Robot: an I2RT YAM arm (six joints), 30 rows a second.
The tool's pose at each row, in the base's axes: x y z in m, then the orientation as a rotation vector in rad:
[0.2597, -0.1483, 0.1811, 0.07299, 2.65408, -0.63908]
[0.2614, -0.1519, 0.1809, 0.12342, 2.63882, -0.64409]
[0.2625, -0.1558, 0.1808, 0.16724, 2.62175, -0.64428]
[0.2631, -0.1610, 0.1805, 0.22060, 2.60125, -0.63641]
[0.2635, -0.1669, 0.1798, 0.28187, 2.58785, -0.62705]
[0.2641, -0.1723, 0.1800, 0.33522, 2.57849, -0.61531]
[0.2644, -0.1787, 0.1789, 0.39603, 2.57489, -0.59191]
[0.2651, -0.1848, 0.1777, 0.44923, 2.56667, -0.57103]
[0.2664, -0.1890, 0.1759, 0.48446, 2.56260, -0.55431]
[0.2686, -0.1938, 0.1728, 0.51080, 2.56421, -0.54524]
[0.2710, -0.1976, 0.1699, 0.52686, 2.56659, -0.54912]
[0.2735, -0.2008, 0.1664, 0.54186, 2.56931, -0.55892]
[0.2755, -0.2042, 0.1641, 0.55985, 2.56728, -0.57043]
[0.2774, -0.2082, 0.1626, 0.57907, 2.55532, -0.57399]
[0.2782, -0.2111, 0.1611, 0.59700, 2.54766, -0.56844]
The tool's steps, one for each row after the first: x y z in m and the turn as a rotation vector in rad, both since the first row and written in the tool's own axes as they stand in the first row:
[-0.0013, -0.0029, 0.0024, 0.01307, -0.00383, 0.03642]
[-0.0021, -0.0062, 0.0046, 0.02220, -0.01081, 0.06978]
[-0.0023, -0.0106, 0.0074, 0.02778, -0.01958, 0.11206]
[-0.0021, -0.0155, 0.0108, 0.03249, -0.01894, 0.15831]
[-0.0025, -0.0203, 0.0133, 0.03378, -0.01581, 0.19867]
[-0.0021, -0.0256, 0.0171, 0.02721, -0.00610, 0.24472]
[-0.0020, -0.0304, 0.0211, 0.02195, -0.00132, 0.28628]
[-0.0023, -0.0332, 0.0249, 0.01624, 0.00326, 0.31393]
[-0.0028, -0.0359, 0.0304, 0.01368, 0.01183, 0.33247]
[-0.0037, -0.0377, 0.0354, 0.01849, 0.01984, 0.34136]
[-0.0045, -0.0387, 0.0406, 0.02721, 0.02877, 0.34817]
[-0.0052, -0.0405, 0.0447, 0.03827, 0.03465, 0.35790]
[-0.0062, -0.0431, 0.0484, 0.04555, 0.03069, 0.37303]
[-0.0062, -0.0450, 0.0512, 0.04561, 0.02898, 0.38799]

